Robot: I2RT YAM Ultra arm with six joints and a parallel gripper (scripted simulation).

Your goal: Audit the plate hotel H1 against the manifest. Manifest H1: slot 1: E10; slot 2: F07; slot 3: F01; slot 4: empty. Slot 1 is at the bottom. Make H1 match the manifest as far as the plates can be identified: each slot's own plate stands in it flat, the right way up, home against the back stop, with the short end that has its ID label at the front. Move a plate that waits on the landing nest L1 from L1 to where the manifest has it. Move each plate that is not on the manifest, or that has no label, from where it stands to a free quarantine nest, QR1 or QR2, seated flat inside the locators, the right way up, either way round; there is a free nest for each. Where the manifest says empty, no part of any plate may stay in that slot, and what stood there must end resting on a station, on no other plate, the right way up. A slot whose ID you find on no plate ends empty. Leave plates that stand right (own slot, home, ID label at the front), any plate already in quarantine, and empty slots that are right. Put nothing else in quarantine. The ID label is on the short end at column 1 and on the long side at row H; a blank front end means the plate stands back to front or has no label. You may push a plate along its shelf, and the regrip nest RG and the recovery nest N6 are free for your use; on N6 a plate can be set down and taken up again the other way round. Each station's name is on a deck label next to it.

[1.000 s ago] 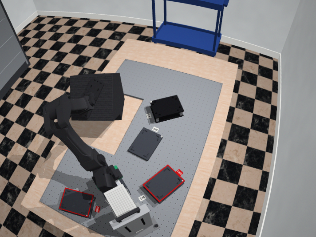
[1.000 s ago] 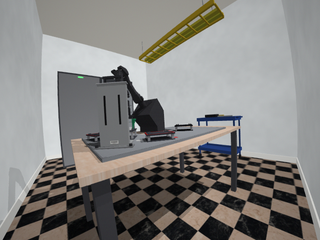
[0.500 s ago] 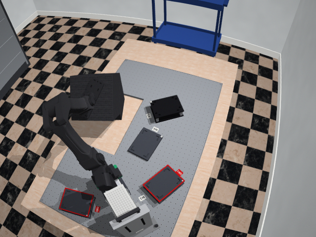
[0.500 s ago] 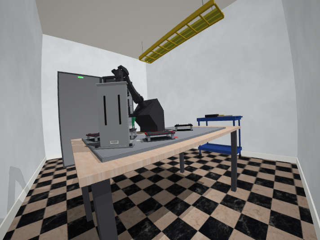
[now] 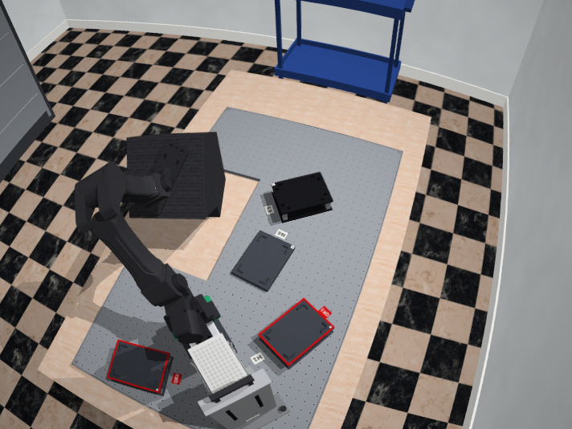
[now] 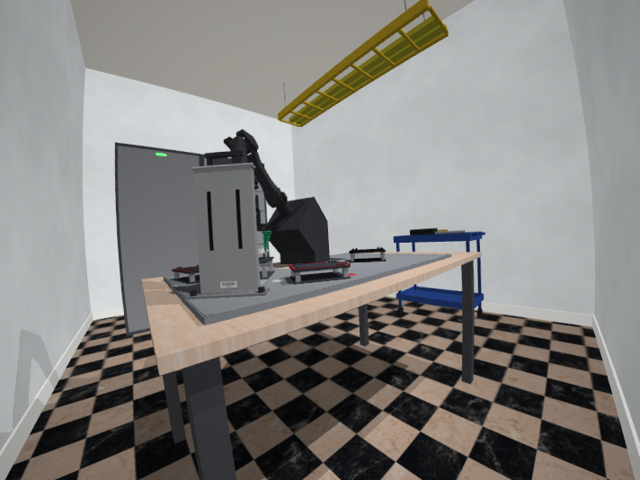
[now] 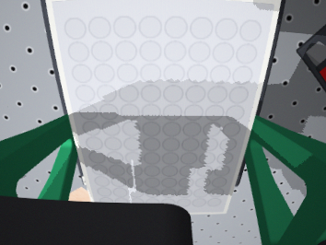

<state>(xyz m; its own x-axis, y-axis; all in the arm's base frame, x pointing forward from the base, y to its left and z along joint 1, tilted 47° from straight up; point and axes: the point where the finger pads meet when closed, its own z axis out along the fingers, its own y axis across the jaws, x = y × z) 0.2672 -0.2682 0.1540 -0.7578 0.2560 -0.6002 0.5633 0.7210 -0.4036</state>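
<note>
Now: hand 4 cm above the RG nest. The rest, counted from my hand: red-framed quarantine nest QR1: 23 cm ahead, 10 cm to the left, 6 cm below; red-framed quarantine nest QR2: 12 cm behind, 17 cm to the right, 6 cm below; H1 deck label: 16 cm ahead, 9 cm below.
</note>
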